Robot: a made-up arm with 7 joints.
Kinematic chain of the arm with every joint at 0, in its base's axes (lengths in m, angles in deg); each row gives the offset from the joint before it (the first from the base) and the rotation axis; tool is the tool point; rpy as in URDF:
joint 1: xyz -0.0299 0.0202 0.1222 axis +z
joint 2: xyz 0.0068 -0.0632 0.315 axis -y
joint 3: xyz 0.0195 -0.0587 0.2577 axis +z
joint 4: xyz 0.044 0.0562 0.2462 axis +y
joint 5: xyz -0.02 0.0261 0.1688 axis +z
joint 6: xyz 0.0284 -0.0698 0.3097 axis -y
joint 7: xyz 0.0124 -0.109 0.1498 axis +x
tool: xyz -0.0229 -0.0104 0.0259 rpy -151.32 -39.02 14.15
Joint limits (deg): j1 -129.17..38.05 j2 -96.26..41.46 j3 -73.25..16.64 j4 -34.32..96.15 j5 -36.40..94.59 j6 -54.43..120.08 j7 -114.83..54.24
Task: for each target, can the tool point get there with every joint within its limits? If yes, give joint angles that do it. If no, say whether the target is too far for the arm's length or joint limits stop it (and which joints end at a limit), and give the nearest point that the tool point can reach.
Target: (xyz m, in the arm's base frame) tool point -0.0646 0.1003 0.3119
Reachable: no: joint limits stop it (at a limit: joint 1, joint 2, joint 3, joint 4, joint 5, joint 6, joint 7) | nearest point 0.1550 0.1567 -0.0048 | short by 0.389 m
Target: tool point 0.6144 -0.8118 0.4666
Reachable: yes | joints -38.51 -77.87 -25.07 37.66 -9.81 82.31 -89.81
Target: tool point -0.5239 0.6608 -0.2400
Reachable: no: joint limits stop it (at a limit: joint 1, joint 2, joint 4) | nearest point -0.6055 0.2439 -0.0771 | short by 0.455 m
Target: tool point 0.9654 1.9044 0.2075
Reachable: no: too far | nearest point 0.7361 0.8533 0.3057 | short by 1.080 m
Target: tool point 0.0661 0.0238 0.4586
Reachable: no: joint limits stop it (at a limit: joint 3, joint 4, joint 5, joint 6) | nearest point 0.4579 0.0385 0.5526 | short by 0.403 m
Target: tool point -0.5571 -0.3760 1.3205
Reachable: yes | joints -74.41 8.02 -56.69 41.58 32.25 -41.08 -34.40
